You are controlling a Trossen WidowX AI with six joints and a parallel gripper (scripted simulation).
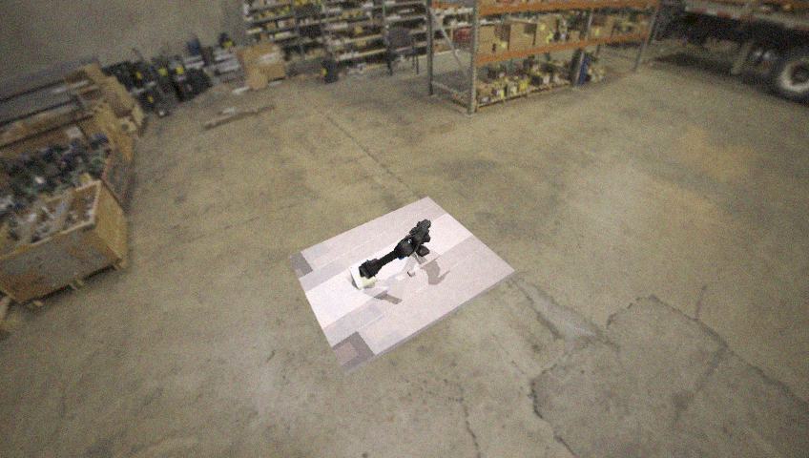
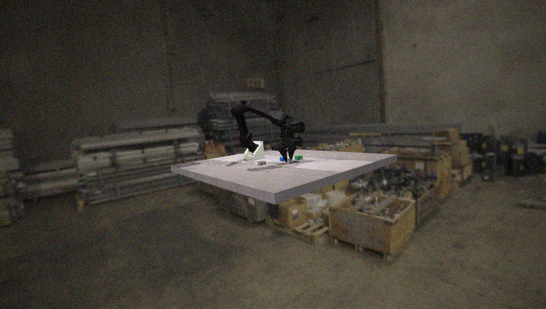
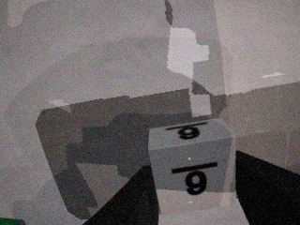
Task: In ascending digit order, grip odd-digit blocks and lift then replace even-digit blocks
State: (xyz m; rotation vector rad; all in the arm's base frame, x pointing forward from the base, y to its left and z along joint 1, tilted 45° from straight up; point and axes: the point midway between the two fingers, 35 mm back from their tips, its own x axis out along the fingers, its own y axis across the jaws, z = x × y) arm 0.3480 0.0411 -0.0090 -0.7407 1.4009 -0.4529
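Now: the blue block 100 mm behind my gripper tip and 30 mm to the left of it. From my gripper tip the other things lie so: green block (120 mm to the left, 60 mm behind); then dark grey block (120 mm to the right, 100 mm behind).
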